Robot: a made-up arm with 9 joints. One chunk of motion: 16 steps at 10 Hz.
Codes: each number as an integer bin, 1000 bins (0 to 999) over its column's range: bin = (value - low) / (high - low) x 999, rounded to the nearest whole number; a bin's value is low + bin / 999 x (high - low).
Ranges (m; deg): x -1.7..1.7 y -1.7..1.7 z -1.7..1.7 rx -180..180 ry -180..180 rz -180..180
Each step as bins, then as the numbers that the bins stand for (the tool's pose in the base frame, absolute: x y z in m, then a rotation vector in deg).
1 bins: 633 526 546 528 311 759
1 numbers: 0.4544 0.0902 0.1583 10.27 -67.93 93.51
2 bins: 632 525 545 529 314 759
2 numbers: 0.4510 0.0868 0.1549 10.63 -66.85 93.51
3 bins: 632 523 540 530 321 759
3 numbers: 0.4510 0.0800 0.1378 10.99 -64.32 93.51
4 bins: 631 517 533 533 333 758
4 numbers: 0.4475 0.0596 0.1140 12.07 -60.00 93.15
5 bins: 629 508 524 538 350 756
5 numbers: 0.4407 0.0289 0.0834 13.87 -53.87 92.43
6 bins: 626 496 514 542 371 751
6 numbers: 0.4305 -0.0119 0.0493 15.32 -46.31 90.63
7 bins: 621 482 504 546 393 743
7 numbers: 0.4135 -0.0596 0.0153 16.76 -38.38 87.75
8 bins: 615 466 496 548 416 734
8 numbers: 0.3931 -0.1140 -0.0119 17.48 -30.09 84.50
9 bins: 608 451 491 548 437 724
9 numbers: 0.3693 -0.1651 -0.0289 17.48 -22.52 80.90
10 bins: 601 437 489 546 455 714
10 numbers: 0.3454 -0.2127 -0.0357 16.76 -16.04 77.30
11 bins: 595 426 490 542 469 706
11 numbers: 0.3250 -0.2502 -0.0323 15.32 -10.99 74.41
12 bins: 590 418 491 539 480 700
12 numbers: 0.3080 -0.2774 -0.0289 14.23 -7.03 72.25
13 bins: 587 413 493 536 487 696
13 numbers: 0.2978 -0.2944 -0.0221 13.15 -4.50 70.81
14 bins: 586 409 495 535 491 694
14 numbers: 0.2944 -0.3080 -0.0153 12.79 -3.06 70.09
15 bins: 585 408 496 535 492 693
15 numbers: 0.2910 -0.3114 -0.0119 12.79 -2.70 69.73
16 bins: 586 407 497 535 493 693
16 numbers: 0.2944 -0.3148 -0.0085 12.79 -2.34 69.73
